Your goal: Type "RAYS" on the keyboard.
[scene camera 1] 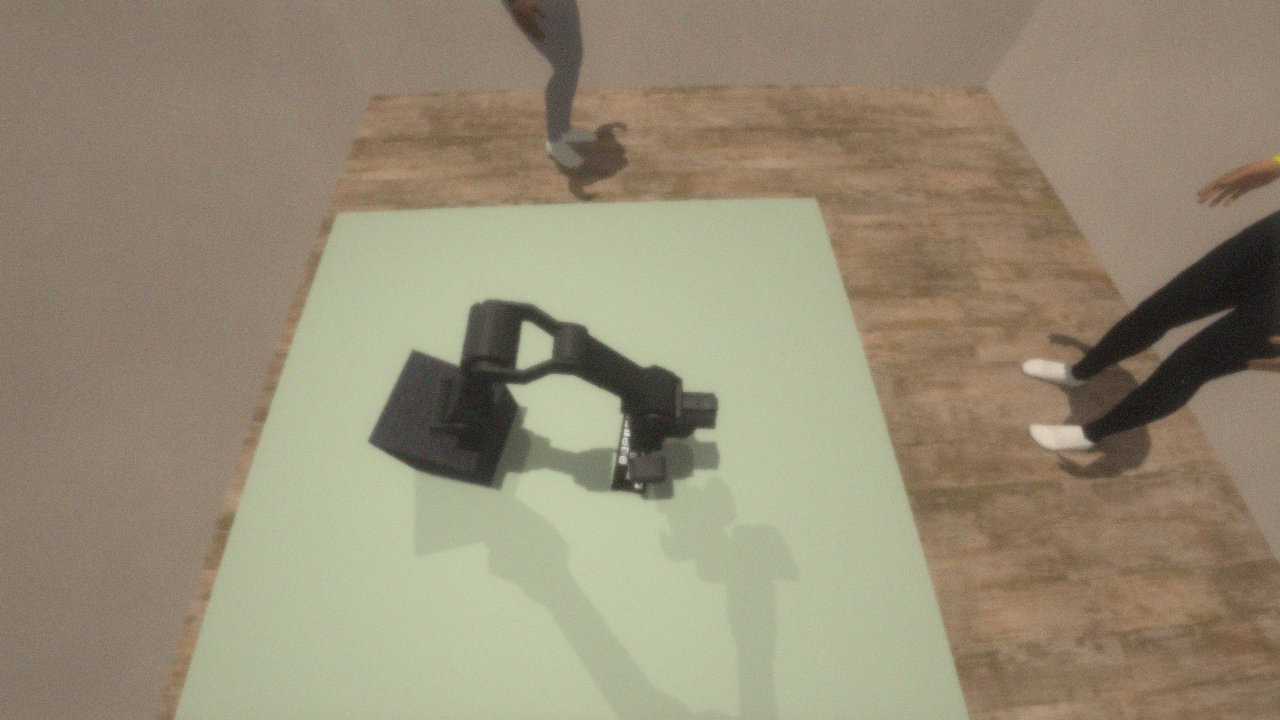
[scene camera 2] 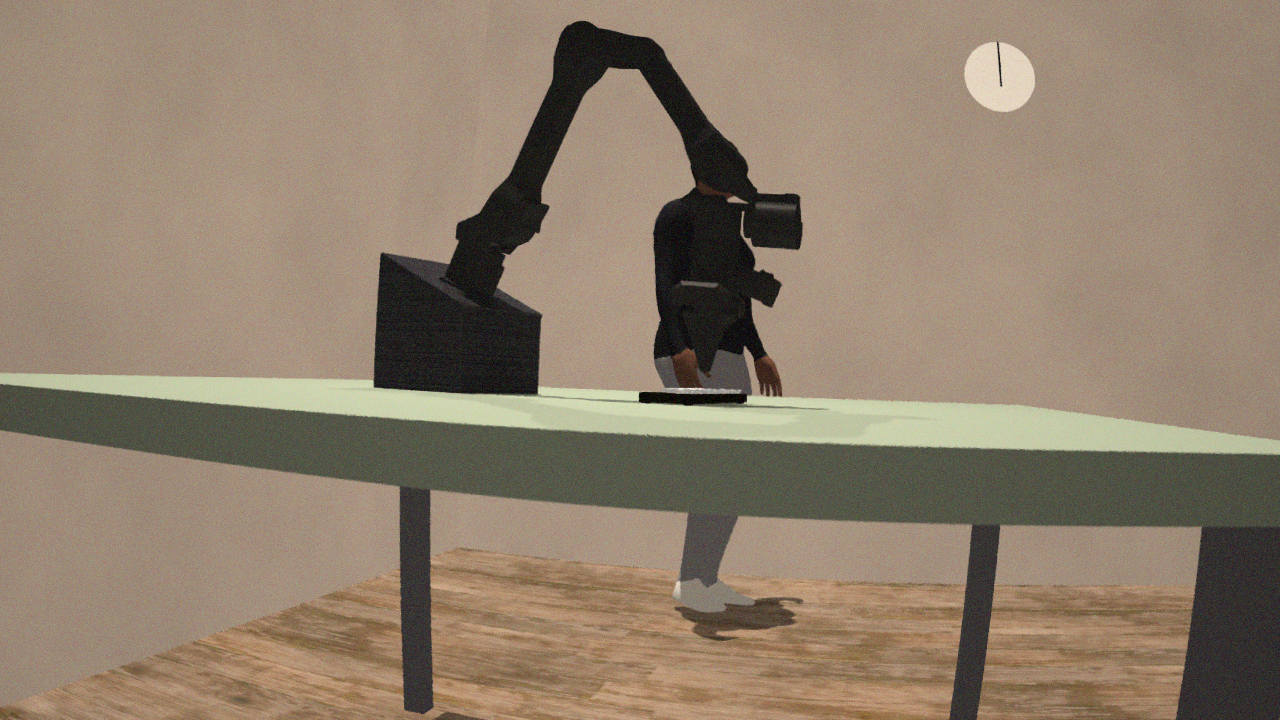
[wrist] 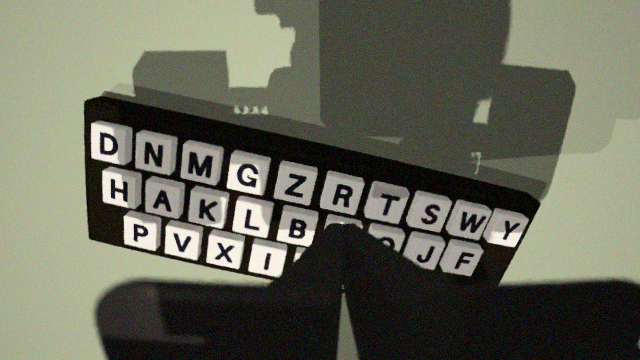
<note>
I see my gripper (scene camera 2: 705, 371) and a black keyboard (scene camera 2: 687, 396).
My gripper shows as well in scene camera 1 (scene camera 1: 641, 442) and in the wrist view (wrist: 340, 236).
</note>
